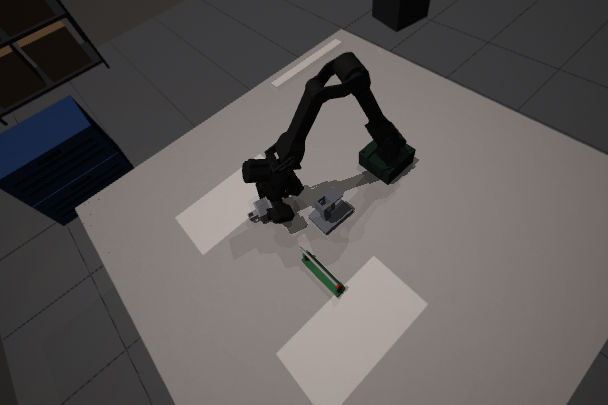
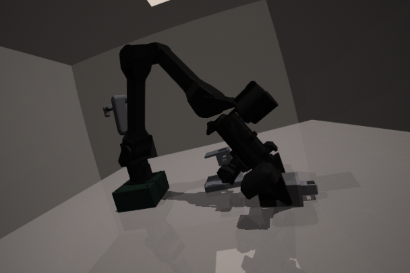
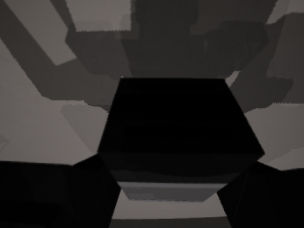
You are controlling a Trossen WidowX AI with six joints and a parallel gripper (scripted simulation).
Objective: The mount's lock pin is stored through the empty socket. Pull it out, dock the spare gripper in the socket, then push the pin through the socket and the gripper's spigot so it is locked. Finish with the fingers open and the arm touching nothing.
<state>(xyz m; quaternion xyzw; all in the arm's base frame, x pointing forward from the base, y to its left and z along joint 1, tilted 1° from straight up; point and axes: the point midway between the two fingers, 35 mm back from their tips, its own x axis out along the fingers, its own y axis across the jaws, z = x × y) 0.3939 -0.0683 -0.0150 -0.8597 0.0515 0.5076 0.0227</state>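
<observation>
My gripper tip is now 15 cm past the grey mount, 12 cm to the right of it and 4 cm below it. Round my gripper tip: green stand (26 cm to the left, 4 cm behind, 2 cm above); spare gripper (2 cm above).
</observation>
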